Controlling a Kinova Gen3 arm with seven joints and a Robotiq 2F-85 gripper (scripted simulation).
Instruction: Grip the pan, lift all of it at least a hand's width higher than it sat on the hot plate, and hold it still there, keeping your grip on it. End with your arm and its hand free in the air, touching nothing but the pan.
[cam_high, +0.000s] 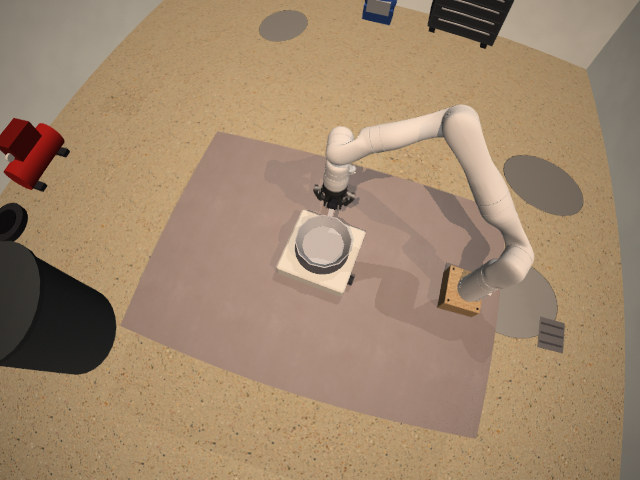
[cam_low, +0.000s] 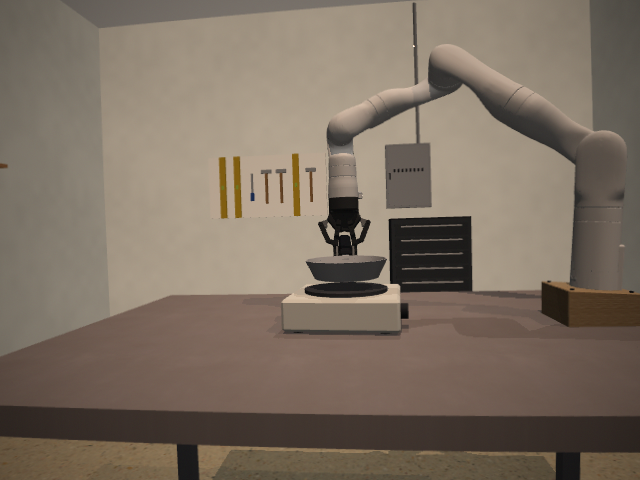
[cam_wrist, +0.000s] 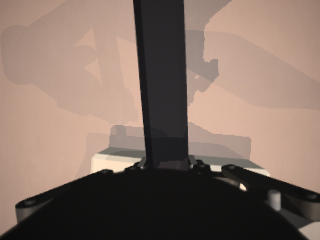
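The grey pan is 70 mm to the left of my hand, 20 mm below it and 10 mm behind it. Round my hand: hot plate: 130 mm to the left, 110 mm below, 40 mm behind.
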